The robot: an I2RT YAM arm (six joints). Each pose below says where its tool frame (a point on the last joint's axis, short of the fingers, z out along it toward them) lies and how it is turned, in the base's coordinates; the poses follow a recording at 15 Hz.
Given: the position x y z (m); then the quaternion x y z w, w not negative.
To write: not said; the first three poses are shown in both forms.
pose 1, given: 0.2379, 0.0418, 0.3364, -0.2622, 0.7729, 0.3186, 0.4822
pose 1, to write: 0.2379, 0.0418, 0.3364, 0.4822, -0.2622, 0.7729, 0.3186
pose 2, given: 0.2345, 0.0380, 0.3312, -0.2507, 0.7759, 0.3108, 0.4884
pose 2, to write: 0.2345, 0.0380, 0.3312, 0.4884, -0.2507, 0.7759, 0.3108
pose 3, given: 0.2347, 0.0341, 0.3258, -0.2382, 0.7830, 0.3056, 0.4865
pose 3, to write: 0.2347, 0.0341, 0.3258, 0.4865, -0.2382, 0.7830, 0.3056
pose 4, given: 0.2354, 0.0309, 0.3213, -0.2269, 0.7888, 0.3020, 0.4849
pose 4, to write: 0.2354, 0.0309, 0.3213, 0.4849, -0.2269, 0.7888, 0.3020
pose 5, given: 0.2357, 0.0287, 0.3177, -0.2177, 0.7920, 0.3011, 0.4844
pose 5, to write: 0.2357, 0.0287, 0.3177, 0.4844, -0.2177, 0.7920, 0.3011
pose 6, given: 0.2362, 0.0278, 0.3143, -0.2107, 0.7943, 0.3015, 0.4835
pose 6, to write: 0.2362, 0.0278, 0.3143, 0.4835, -0.2107, 0.7943, 0.3015
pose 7, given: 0.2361, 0.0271, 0.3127, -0.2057, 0.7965, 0.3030, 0.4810
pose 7, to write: 0.2361, 0.0271, 0.3127, 0.4810, -0.2057, 0.7965, 0.3030
